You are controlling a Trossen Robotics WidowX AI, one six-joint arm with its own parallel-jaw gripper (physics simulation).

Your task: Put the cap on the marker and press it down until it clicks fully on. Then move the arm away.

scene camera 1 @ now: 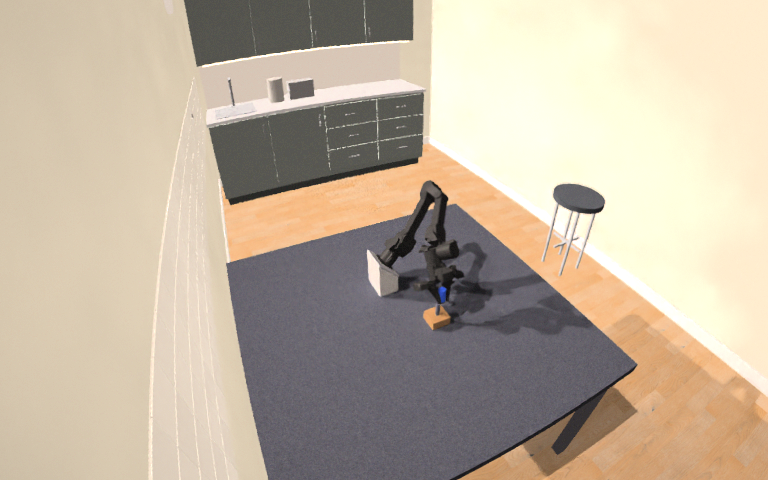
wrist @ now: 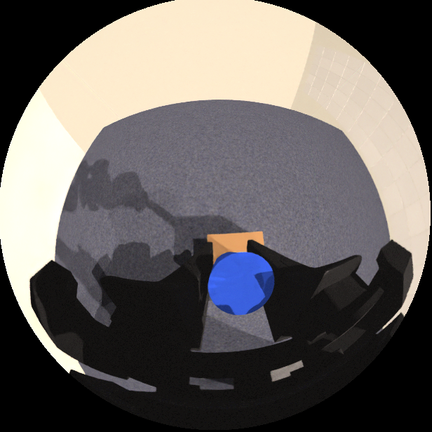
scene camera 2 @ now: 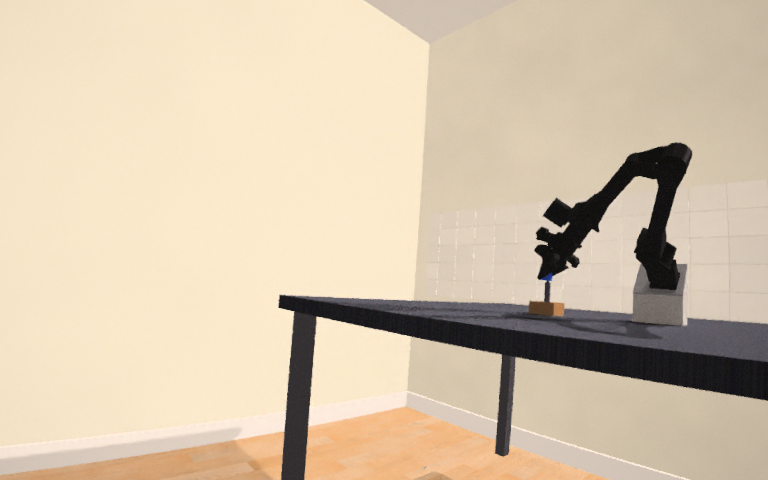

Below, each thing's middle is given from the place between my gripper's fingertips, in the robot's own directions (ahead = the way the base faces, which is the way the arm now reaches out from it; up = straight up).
Labels:
My gripper is now 8 cm above the orange-brown block (wrist: 234, 242), 2 cm to the left of it and 1 cm past it. From my hand the other things lie so: blue cap (wrist: 240, 282) (2 cm behind, 2 cm above).

